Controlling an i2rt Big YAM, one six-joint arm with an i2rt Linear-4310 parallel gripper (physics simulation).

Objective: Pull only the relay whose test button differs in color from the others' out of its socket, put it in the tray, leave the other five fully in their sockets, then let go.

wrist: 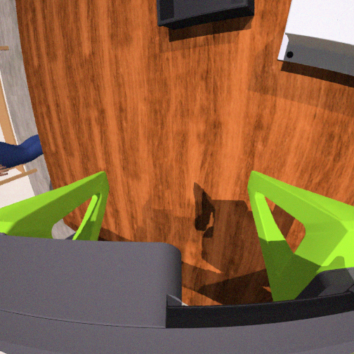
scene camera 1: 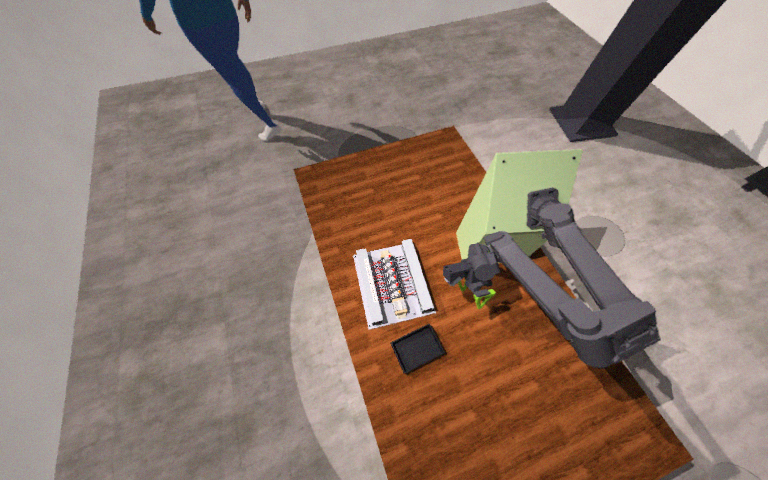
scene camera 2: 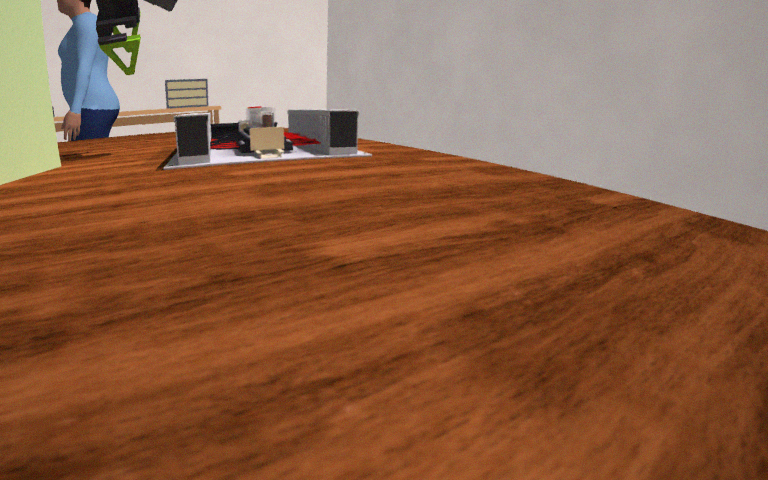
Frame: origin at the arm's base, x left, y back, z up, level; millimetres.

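Where they show: gripper, between the fingertips: (scene camera 1: 471, 299) (scene camera 2: 130, 62); arm's base, origin of its link: (scene camera 1: 540, 207).
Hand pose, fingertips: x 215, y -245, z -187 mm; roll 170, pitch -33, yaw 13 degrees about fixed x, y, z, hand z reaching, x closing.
Note:
Each offset is from my fingertips to the top centre of the thing. "pt": to the spot under its first point. Level surfaces: height alone.
A row of relays (scene camera 1: 390, 277) (scene camera 2: 260, 116) stands in sockets on a white panel (scene camera 1: 390, 319) (scene camera 2: 226, 160), between two ducts. In scene camera 1, red spots show along the row and an orange-looking one near its tray end; they are too small to tell the button colors surely. The black tray @[pt dx +114, dy -186, dz -164 mm] (scene camera 1: 419, 349) (wrist: 210, 16) lies beside the panel's near end and looks empty. My gripper (scene camera 1: 474, 297) (wrist: 177, 178) is open and empty, above the table to the right of the panel in scene camera 1. The relays do not show in the wrist view.
Two ducts @[dx -163, dy -141, dz -104 mm] (scene camera 1: 419, 277) (scene camera 2: 192, 138) (wrist: 322, 52) rise along the panel's sides. Beige end pieces (scene camera 1: 400, 306) (scene camera 2: 266, 139) stand at the row's ends. A green mounting block (scene camera 1: 521, 192) (scene camera 2: 22, 90) stands by the arm. A person (scene camera 1: 220, 56) (scene camera 2: 87, 67) is beyond the table @[dz -167 mm] (scene camera 1: 481, 407).

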